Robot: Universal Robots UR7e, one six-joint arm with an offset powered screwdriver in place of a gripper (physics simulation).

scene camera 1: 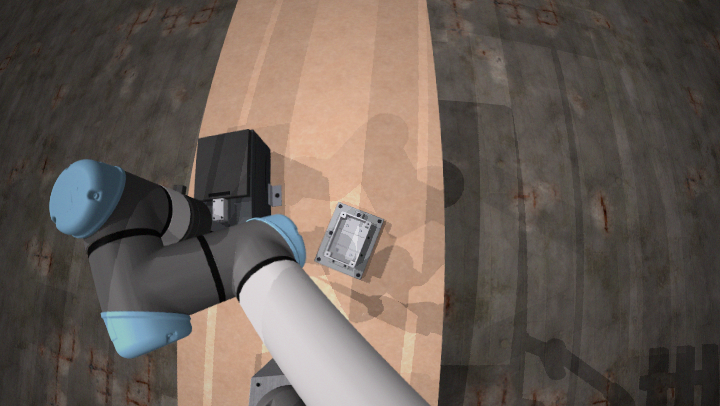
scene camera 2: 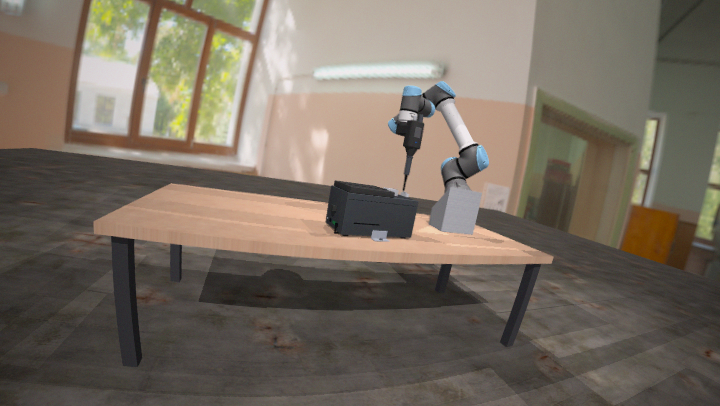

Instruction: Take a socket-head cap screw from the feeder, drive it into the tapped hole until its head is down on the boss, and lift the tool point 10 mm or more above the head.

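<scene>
The black screw feeder (scene camera 1: 221,163) (scene camera 2: 378,214) stands on the table, its light metal pick-up part (scene camera 1: 218,209) at the front end. My screwdriver (scene camera 2: 404,190) points down, with its tip at the top of the feeder's pick-up end in scene camera 2; whether it touches is too small to tell. In scene camera 1 the arm hides the tip. No screw can be made out at the tip. The grey housing (scene camera 1: 325,244) with its rectangular cavity and corner bosses lies turned on the table, right of the feeder in scene camera 1. The tapped hole cannot be told apart from the other holes.
The wooden table (scene camera 1: 332,65) (scene camera 2: 211,216) bears everything. A small metal bracket (scene camera 1: 276,195) (scene camera 2: 379,235) sits at the feeder's side. The arm's grey pedestal (scene camera 2: 456,211) stands beyond the feeder in scene camera 2. The white arm link (scene camera 1: 322,337) crosses the lower part of scene camera 1.
</scene>
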